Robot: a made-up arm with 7 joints.
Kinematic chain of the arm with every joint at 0, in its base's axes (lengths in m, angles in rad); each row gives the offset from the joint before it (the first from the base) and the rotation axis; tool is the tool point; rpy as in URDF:
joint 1: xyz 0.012 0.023 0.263 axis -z
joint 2: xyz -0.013 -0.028 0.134 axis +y
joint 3: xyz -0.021 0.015 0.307 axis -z
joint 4: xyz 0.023 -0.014 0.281 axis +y
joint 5: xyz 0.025 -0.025 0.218 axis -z
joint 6: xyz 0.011 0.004 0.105 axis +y
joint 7: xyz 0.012 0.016 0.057 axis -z
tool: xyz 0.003 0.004 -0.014 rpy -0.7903 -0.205 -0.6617
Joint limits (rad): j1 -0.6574..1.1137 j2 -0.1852..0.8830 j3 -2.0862..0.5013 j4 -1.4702..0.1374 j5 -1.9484..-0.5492 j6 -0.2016..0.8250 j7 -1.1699..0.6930
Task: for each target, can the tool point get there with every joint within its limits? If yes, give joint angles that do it. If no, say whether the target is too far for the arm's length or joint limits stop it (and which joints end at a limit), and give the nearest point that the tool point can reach.
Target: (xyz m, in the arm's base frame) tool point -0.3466 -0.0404 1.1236
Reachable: yes | joints 0.1723 -0.0201 -0.3360 -1.2180 -0.8443 -0.0327 -1.0269
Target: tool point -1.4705 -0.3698 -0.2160
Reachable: no: too far | nearest point -0.4575 -0.1014 0.9380 | short by 1.559 m
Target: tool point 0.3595 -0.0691 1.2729
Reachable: yes | joints 0.2650 0.4311 -1.8711 -0.0852 -0.9359 0.1924 -0.3376
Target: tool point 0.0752 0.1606 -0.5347
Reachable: no: joint limits stop it (at a limit: joint 1, joint 2, joint 3, joint 4, joint 5, joint 6) | nearest point 0.6515 0.1460 0.6533 | short by 1.321 m
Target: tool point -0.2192 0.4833 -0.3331
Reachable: no: joint limits stop it (at a limit: joint 1, joint 2, joint 4, joint 5, joint 6) | nearest point -0.1983 0.4315 0.9293 | short by 1.264 m
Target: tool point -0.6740 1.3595 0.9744
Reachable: no: too far | nearest point -0.2185 0.4548 0.9751 | short by 1.013 m
